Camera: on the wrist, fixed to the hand. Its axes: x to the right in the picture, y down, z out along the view.
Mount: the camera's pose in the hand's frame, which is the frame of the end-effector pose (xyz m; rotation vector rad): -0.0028 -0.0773 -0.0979 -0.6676 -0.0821 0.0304
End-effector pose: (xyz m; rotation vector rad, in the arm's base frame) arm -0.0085 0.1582 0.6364 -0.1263 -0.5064 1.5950
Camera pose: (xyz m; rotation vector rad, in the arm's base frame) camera 0.1000 0.1797 0.5787 -0.5733 -1.0919 1.4094
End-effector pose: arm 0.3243 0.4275 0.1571 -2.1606 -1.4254 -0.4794
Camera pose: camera 0.2504 0.3932 0.2516 2.5941 1.3326 0.9255
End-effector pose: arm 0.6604 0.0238 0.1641 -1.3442 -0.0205 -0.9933
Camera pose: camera 0.5619 -0.0459 0.1956 -1.9851 0.2918 -0.9547
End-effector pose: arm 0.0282 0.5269 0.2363 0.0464 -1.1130 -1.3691
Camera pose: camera 0.0344 0.4527 0.1362 -0.5116 -0.6720 -1.6637
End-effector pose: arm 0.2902 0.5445 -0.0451 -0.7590 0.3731 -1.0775
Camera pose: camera 0.1784 0.4906 -0.0581 -1.3783 0.6861 -0.8874
